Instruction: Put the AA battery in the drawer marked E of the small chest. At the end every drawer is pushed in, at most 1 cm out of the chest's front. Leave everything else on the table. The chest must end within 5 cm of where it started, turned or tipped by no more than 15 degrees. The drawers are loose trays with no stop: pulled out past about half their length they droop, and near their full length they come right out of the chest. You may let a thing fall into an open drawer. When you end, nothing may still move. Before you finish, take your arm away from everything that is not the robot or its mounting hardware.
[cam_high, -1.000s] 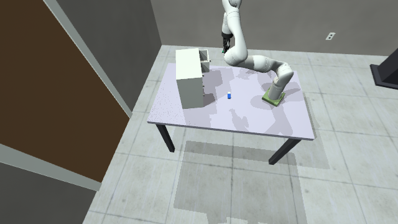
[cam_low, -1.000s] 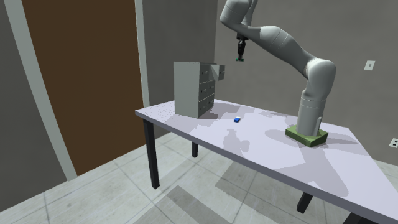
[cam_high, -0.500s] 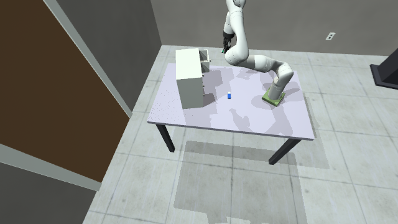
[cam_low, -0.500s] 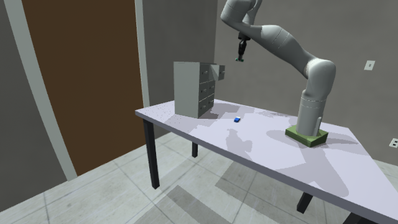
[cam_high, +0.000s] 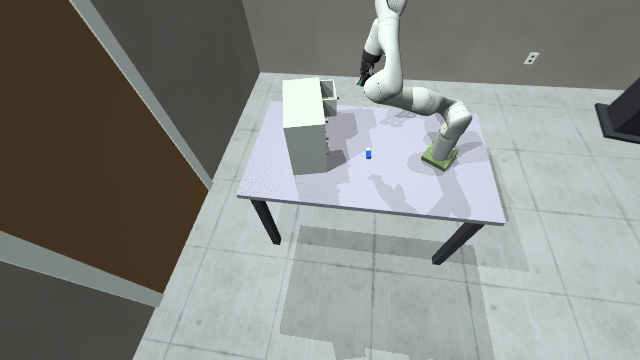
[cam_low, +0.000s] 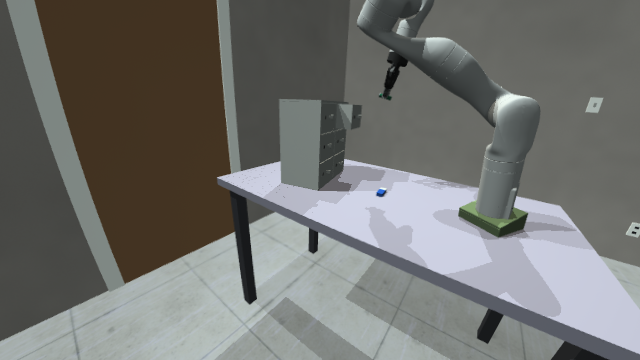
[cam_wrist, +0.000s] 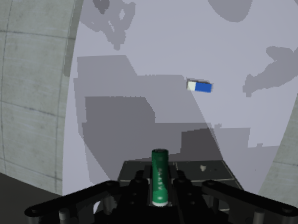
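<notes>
Now: the green AA battery 10 mm below my hand. Also, from my hand: blue block: 360 mm below, 90 mm behind, 80 mm to the left; drawer: 180 mm ahead, 120 mm below, 60 mm to the left.
</notes>
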